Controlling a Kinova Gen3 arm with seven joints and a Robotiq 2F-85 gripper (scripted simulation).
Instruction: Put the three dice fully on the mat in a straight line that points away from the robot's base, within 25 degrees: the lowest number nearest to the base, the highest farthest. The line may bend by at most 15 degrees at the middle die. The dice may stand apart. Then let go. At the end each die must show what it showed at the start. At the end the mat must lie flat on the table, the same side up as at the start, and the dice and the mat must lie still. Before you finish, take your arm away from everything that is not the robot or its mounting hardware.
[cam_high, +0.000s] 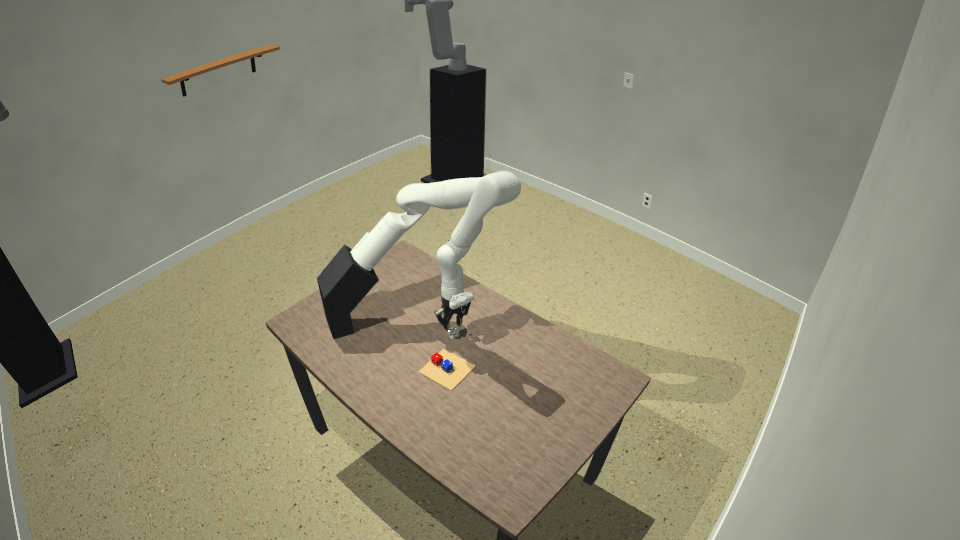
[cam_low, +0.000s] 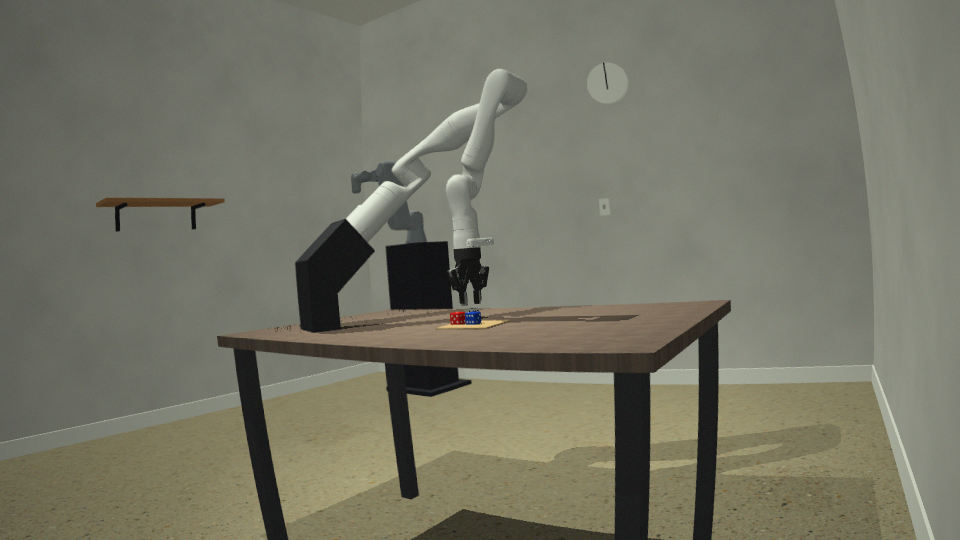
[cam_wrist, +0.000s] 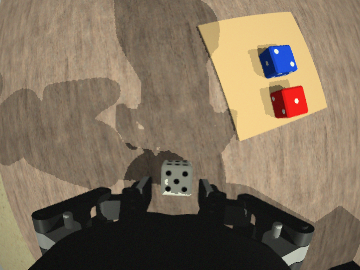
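My gripper is now 4 cm above the white die. Also, from my hand: blue die (13 cm to the right, 11 cm ahead, 4 cm below); tan mat (13 cm to the right, 11 cm ahead, 6 cm below); red die (14 cm to the right, 6 cm ahead, 4 cm below).
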